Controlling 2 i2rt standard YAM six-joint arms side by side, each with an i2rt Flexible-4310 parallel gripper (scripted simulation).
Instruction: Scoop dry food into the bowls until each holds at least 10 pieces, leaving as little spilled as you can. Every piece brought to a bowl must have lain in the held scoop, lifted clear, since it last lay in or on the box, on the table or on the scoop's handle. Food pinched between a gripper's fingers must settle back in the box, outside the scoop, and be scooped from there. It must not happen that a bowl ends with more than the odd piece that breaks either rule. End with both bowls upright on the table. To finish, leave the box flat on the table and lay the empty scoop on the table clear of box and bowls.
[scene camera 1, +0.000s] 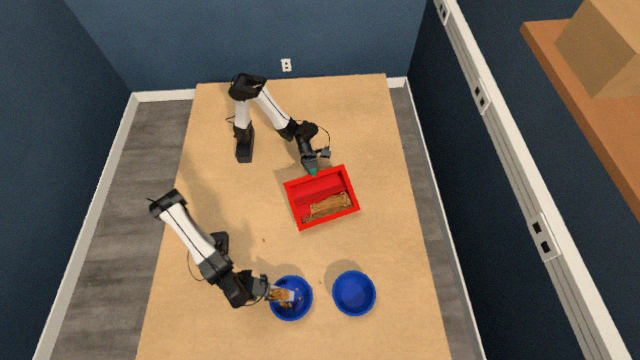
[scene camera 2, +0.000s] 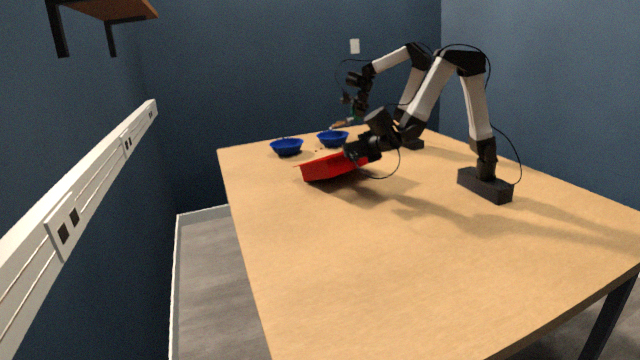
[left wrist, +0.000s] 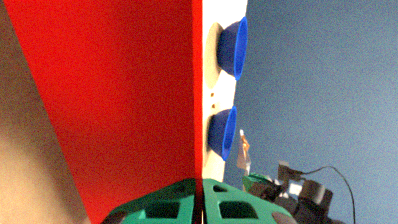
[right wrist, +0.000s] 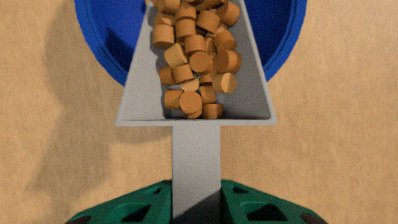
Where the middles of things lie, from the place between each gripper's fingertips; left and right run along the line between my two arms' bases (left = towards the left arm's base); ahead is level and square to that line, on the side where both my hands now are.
The grey scoop (right wrist: 195, 143) lies 40 mm ahead of my right hand and 20 mm below it. From my right hand the other things lie so: red box (scene camera 1: 301, 192) (200 mm ahead, 410 mm to the left, 50 mm below).
I see my left gripper 40 mm short of the red box, 80 mm to the left of it and 50 mm above it. Also, from my left hand: grey scoop 120 mm behind, 490 mm to the right, 20 mm below.
